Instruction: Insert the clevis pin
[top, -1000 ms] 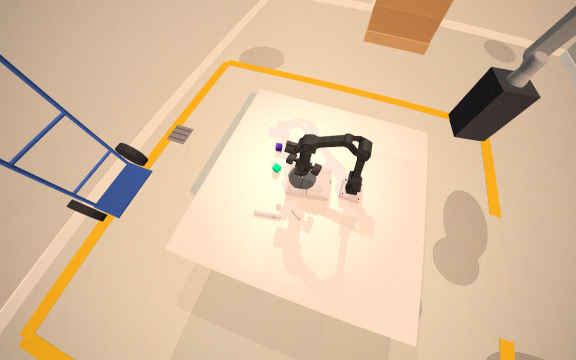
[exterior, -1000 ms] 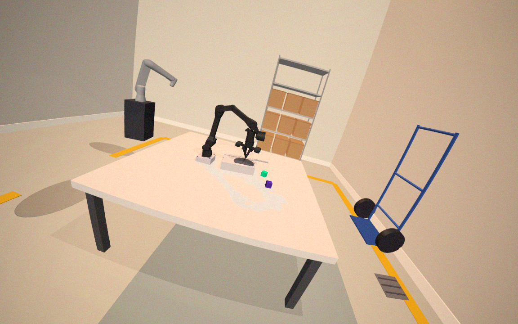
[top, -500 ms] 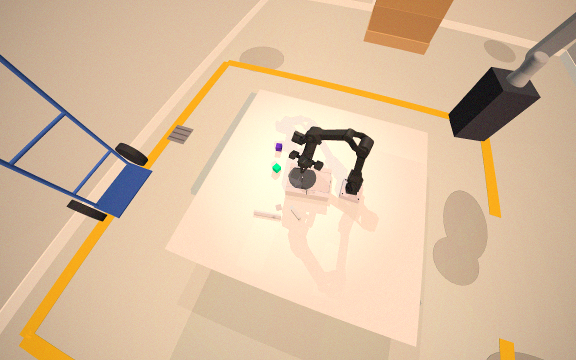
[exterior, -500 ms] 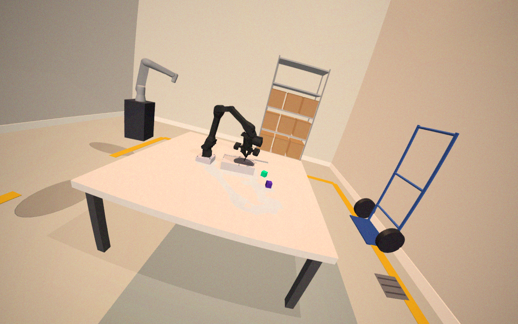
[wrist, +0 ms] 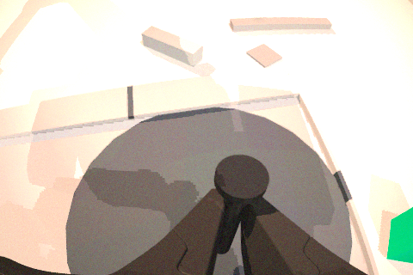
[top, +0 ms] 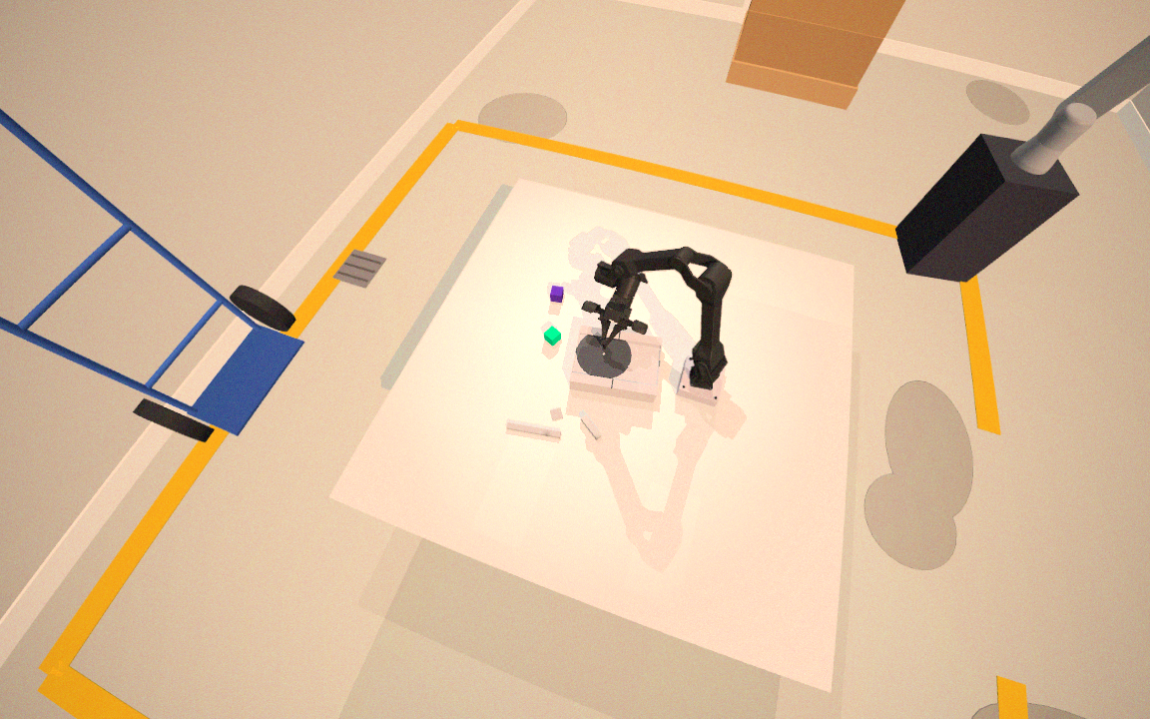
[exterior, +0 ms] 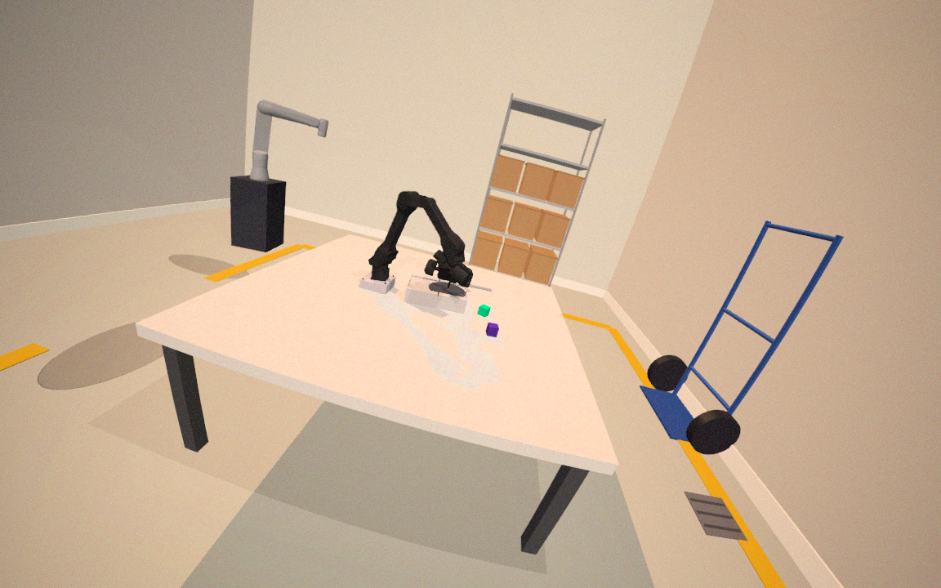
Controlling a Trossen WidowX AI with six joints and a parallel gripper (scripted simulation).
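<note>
Now: gripper tip 1 cm to the left of the clevis pin and 1 cm above it. Also, from my gripper tip: pale rimmed tray 4 cm behind, 1 cm to the left, 6 cm below; then aluminium disc 5 cm below; then green cube 16 cm ahead, 5 cm to the right, 8 cm below.
</note>
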